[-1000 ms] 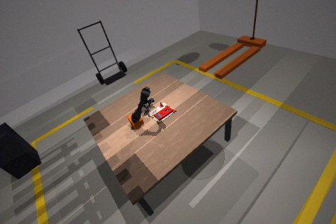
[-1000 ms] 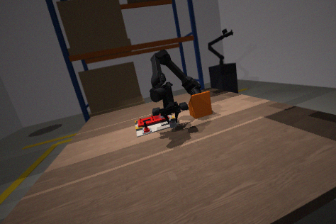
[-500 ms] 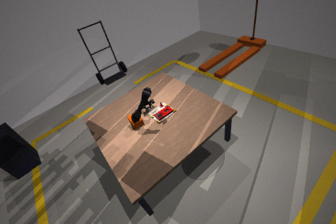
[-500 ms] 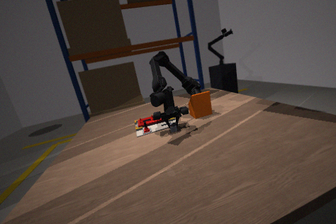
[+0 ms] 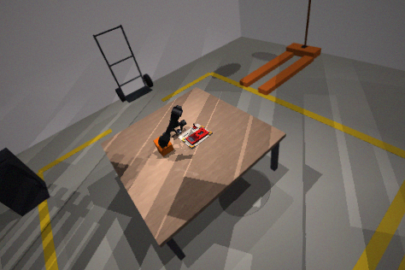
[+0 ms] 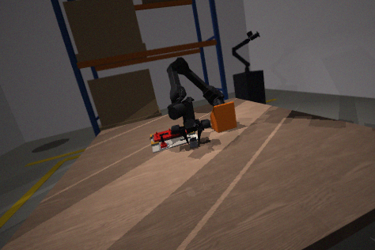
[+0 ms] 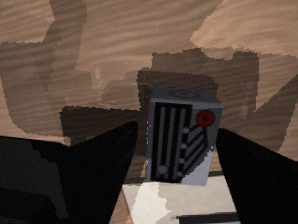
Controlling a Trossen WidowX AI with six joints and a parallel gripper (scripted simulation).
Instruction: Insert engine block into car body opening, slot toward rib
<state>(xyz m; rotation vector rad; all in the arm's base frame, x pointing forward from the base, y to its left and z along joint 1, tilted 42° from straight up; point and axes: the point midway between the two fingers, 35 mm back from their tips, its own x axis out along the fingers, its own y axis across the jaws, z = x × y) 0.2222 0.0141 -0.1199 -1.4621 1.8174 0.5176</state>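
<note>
My gripper tip is now right at the engine block.
</note>
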